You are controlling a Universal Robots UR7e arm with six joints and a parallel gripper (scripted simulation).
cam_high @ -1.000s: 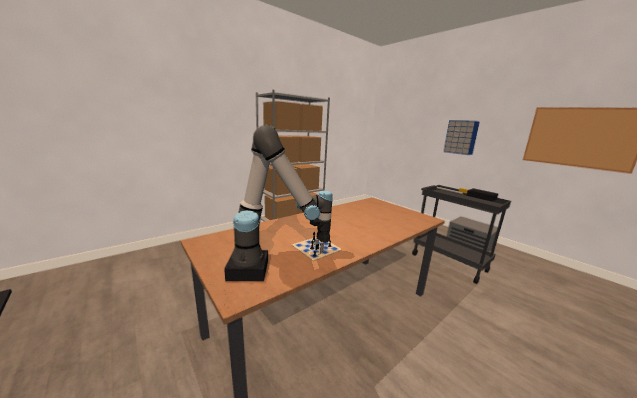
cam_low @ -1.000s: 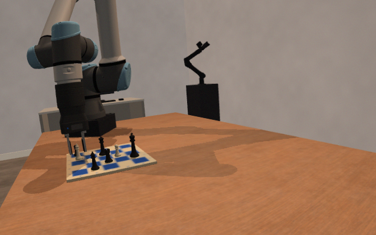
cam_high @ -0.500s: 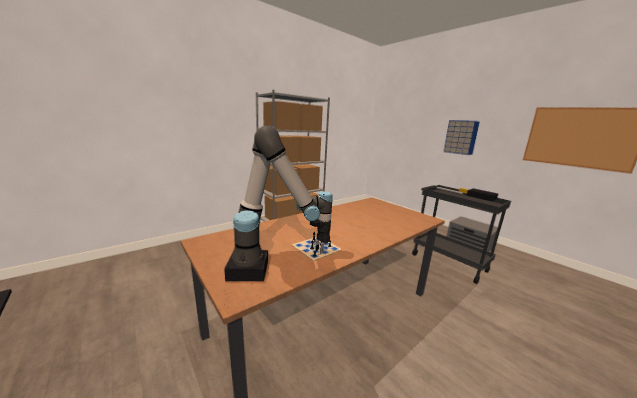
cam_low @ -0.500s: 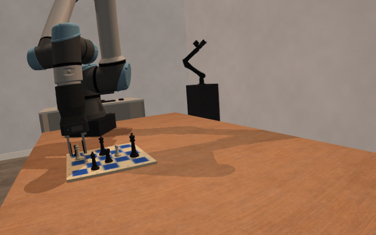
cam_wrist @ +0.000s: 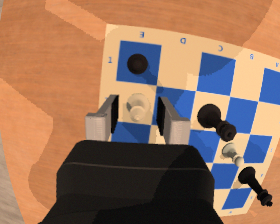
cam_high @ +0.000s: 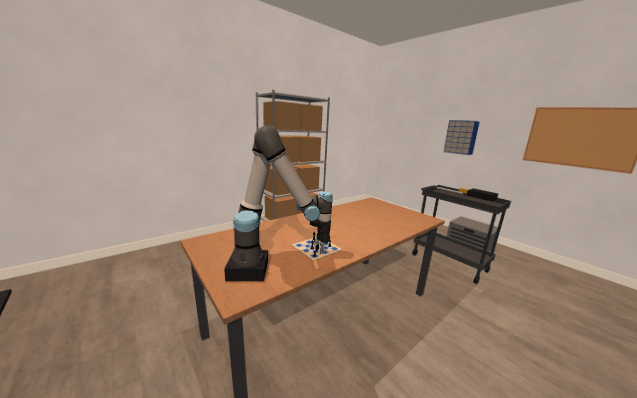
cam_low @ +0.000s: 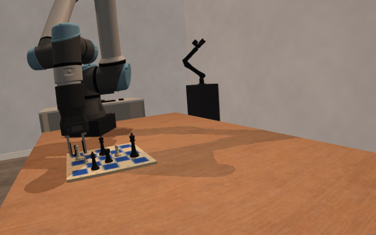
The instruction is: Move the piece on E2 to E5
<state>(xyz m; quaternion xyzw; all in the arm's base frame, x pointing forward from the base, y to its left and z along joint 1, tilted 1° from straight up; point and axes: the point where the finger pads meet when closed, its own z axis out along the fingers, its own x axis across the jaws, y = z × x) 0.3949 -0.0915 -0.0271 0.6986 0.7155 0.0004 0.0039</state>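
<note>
Right now my hand is 1 cm above the white pawn. The rest, counted from my hand: blue-and-cream chessboard (7 cm to the left, 4 cm ahead, 3 cm below); tall black chess piece (14 cm to the left, 8 cm ahead).
</note>
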